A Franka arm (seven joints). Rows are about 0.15 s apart.
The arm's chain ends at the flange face. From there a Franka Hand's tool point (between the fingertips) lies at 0.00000 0.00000 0.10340 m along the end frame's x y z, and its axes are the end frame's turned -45 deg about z.
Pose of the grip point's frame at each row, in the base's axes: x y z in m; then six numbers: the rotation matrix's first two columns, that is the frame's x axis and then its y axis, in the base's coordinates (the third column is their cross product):
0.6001, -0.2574, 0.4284, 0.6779, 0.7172, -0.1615, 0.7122, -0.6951, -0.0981
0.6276, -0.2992, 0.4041, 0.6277, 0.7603, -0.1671, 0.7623, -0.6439, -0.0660
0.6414, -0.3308, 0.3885, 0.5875, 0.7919, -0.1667, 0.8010, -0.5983, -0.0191
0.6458, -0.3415, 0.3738, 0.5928, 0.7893, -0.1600, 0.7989, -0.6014, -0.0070
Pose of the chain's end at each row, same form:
0.6190, -0.2524, 0.5299, 0.9829, 0.0156, -0.1836, 0.0243, -0.9986, 0.0448
0.6439, -0.2903, 0.5058, 0.9829, 0.0823, -0.1648, 0.0952, -0.9929, 0.0715
0.6533, -0.3182, 0.4904, 0.9818, 0.1369, -0.1314, 0.1510, -0.9830, 0.1044
0.6563, -0.3287, 0.4759, 0.9841, 0.1329, -0.1181, 0.1457, -0.9834, 0.1082

